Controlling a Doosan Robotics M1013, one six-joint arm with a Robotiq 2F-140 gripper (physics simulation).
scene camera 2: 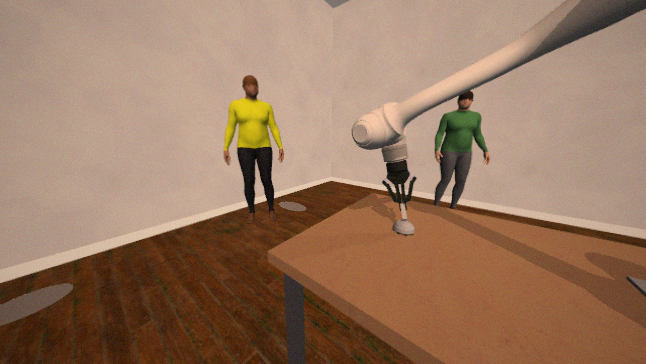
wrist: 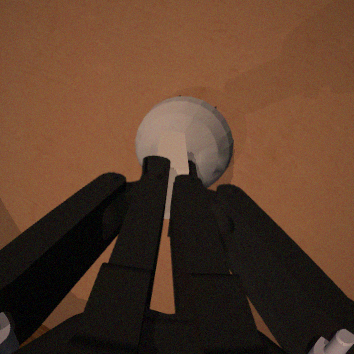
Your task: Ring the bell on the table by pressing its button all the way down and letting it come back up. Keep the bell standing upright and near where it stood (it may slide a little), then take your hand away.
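Frame: origin at the arm's base, x down, y back, z left, level; metres.
Seen in the pictures: gripper, fingertip midpoint: (scene camera 2: 404,218) (wrist: 170,150).
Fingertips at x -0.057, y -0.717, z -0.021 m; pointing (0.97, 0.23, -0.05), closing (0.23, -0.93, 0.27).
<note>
A point is followed by its place in that frame.
The bell (scene camera 2: 403,228) @[x -0.022, y -0.712, z 0.003 m] (wrist: 210,135) @[x -0.029, y -0.737, z -0.007 m], a light grey dome, stands upright on the tan table (scene camera 2: 450,280) @[x 0.006, y -0.538, z 0.173 m] (wrist: 75,75) @[x 0.006, y -0.595, z -0.018 m]. My gripper (scene camera 2: 404,213) @[x -0.057, y -0.717, z -0.021 m] (wrist: 170,150) @[x -0.057, y -0.717, z -0.021 m] is shut with nothing between its fingers and points down at the bell. In the scene view its pale fingertips reach the top of the dome; in the wrist view they overlap the dome. The bell's button does not show in either view, hidden by the fingertips, so I cannot tell how far it is pressed.
A thin dark-edged grey object (scene camera 2: 637,286) @[x 0.000, y -0.168, z -0.105 m] shows in part at the right edge of the scene view. A person in yellow (scene camera 2: 254,122) and a person in green (scene camera 2: 461,131) stand beyond the table. Grey discs (scene camera 2: 292,206) (scene camera 2: 37,302) lie on the floor.
</note>
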